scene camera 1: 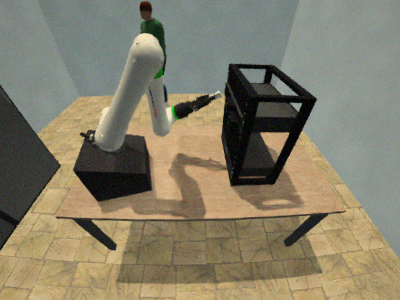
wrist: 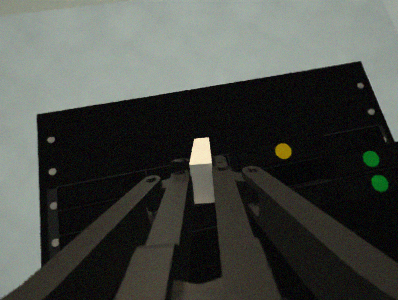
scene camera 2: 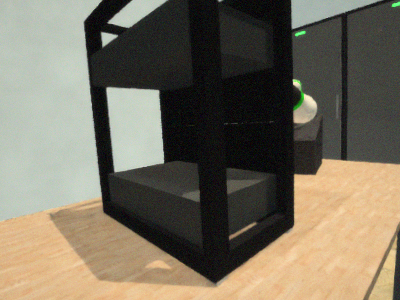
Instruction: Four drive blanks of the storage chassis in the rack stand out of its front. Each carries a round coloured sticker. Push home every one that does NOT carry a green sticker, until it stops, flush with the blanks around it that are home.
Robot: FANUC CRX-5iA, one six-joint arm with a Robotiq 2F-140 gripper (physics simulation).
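Frame: origin at the arm's base, x ahead, y left, z up, level; millimetres.
Seen in the pictures: gripper, fingertip midpoint: (scene camera 1: 220, 93) (wrist: 202, 152).
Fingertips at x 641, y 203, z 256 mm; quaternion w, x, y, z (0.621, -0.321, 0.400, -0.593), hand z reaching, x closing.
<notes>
Offsets run from my fingertips to a thing's middle. "spot": to the spot under its first point. Level surfaces: height alone.
The black rack (scene camera 1: 245, 145) (scene camera 2: 210, 150) stands on the table; its dark front {spot: dx +66, dy +64, dz +74 mm} (wrist: 150, 120) faces my gripper. In the wrist view a yellow sticker {dx +30, dy -92, dz -13 mm} (wrist: 283, 151) sits right of my fingertips. An upper green sticker {dx +38, dy -190, dz -41 mm} (wrist: 371, 159) and a lower green sticker {dx +38, dy -189, dz -70 mm} (wrist: 380, 183) sit one above the other farther right. A fourth sticker does not show; my fingers cover part of the front. The blanks are too dark to tell how far each stands out. My gripper (scene camera 1: 217, 94) (wrist: 202, 152) is shut and empty, its pale tips a little before the rack's upper front.
The rack holds an upper dark unit (scene camera 1: 277, 117) (scene camera 2: 145, 60) and a lower dark unit (scene camera 2: 155, 205). My arm's black base block (scene camera 1: 115, 165) (scene camera 2: 306, 150) stands on the wooden table {dz -491 mm} (scene camera 1: 165, 207) (scene camera 2: 340, 215). A person in green (scene camera 1: 155, 30) stands behind the table. Dark cabinets (scene camera 2: 370, 100) stand beyond.
</notes>
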